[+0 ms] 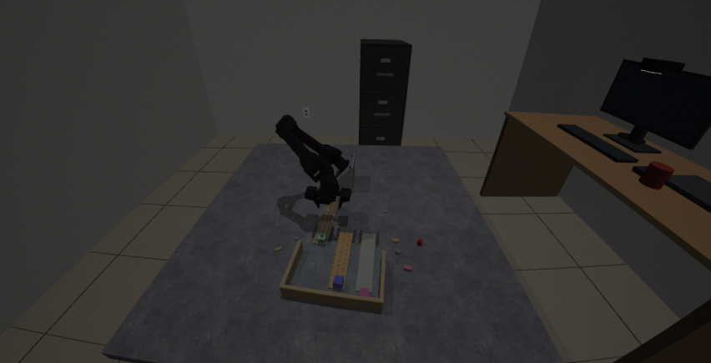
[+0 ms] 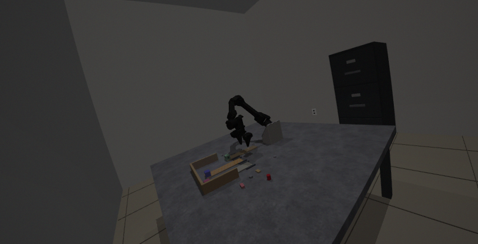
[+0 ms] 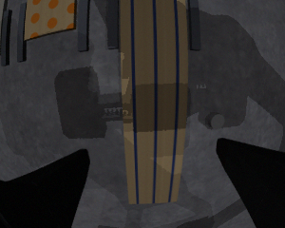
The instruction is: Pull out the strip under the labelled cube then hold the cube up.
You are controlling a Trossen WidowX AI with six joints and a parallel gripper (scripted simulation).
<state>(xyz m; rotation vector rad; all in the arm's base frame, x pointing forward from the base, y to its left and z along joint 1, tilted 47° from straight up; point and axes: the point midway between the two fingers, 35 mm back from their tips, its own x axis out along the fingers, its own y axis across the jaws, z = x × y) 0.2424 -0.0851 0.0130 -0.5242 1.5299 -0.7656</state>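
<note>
The striped strip lies 4 cm below my gripper tip, 4 cm ahead of it and 1 cm to the right of it.
</note>
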